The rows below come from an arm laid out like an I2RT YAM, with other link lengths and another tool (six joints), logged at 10 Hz.
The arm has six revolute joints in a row. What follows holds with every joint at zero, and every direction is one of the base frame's. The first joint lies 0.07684 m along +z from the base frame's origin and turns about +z. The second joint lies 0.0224 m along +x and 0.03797 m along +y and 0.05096 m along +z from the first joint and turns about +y. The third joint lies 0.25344 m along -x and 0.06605 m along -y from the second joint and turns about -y. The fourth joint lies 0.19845 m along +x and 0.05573 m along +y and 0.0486 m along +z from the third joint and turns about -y. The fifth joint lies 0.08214 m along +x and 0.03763 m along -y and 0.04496 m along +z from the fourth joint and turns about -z. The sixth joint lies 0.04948 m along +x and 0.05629 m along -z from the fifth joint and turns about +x. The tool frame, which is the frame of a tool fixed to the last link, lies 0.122 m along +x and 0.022 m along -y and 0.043 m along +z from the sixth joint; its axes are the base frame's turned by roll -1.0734, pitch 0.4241 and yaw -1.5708 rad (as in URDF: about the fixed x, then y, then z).
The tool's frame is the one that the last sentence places.
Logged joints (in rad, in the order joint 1, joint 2, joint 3, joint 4, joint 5, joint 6), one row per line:
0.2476 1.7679 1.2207 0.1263 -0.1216 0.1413
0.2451 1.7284 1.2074 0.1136 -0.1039 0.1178
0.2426 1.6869 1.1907 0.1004 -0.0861 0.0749
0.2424 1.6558 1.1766 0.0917 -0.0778 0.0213
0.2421 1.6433 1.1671 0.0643 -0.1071 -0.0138
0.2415 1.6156 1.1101 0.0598 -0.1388 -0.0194
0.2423 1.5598 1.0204 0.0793 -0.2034 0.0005
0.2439 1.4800 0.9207 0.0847 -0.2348 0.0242
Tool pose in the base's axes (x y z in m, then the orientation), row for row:
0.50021 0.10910 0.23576 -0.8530 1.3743 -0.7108
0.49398 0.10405 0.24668 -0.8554 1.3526 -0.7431
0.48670 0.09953 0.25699 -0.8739 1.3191 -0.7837
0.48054 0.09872 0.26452 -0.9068 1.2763 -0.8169
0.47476 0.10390 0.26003 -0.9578 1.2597 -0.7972
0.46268 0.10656 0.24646 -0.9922 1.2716 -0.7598
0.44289 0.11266 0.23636 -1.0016 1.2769 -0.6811
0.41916 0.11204 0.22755 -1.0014 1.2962 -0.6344
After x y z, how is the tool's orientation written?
As a rotation vector, in radians.
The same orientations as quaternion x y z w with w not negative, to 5 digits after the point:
-0.37315 0.60120 -0.31095 0.63453
-0.37434 0.59192 -0.32519 0.63542
-0.38236 0.57714 -0.34289 0.63493
-0.39674 0.55840 -0.35741 0.63486
-0.41866 0.55063 -0.34846 0.63254
-0.43296 0.55487 -0.33155 0.62829
-0.43862 0.55918 -0.29827 0.63715
-0.43877 0.56794 -0.27797 0.63849

